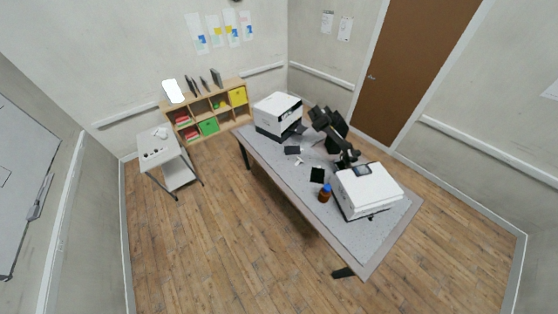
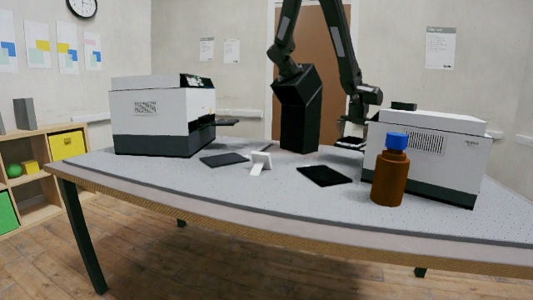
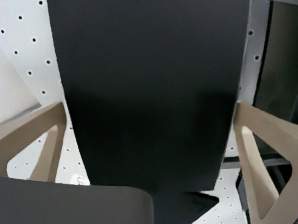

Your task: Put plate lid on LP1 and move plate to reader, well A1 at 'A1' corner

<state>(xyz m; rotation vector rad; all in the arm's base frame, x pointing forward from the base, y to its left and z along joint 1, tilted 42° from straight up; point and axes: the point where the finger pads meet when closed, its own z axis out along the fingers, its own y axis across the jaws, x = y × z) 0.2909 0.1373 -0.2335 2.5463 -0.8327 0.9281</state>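
Right now the white well plate is 10 mm below my hand.
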